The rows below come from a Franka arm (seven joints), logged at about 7 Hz.
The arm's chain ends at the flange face. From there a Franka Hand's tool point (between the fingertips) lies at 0.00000 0.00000 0.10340 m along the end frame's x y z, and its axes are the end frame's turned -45 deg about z.
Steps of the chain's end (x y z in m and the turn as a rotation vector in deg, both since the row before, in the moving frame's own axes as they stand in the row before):
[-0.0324, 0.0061, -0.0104, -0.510, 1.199, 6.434]
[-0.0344, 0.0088, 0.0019, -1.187, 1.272, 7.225]
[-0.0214, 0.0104, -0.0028, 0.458, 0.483, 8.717]
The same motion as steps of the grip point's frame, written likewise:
[-0.0265, -0.0164, -0.0104, -1.208, 0.487, 6.434]
[-0.0306, -0.0150, 0.0019, -1.739, 0.060, 7.225]
[-0.0213, -0.0077, -0.0028, -0.018, 0.665, 8.717]

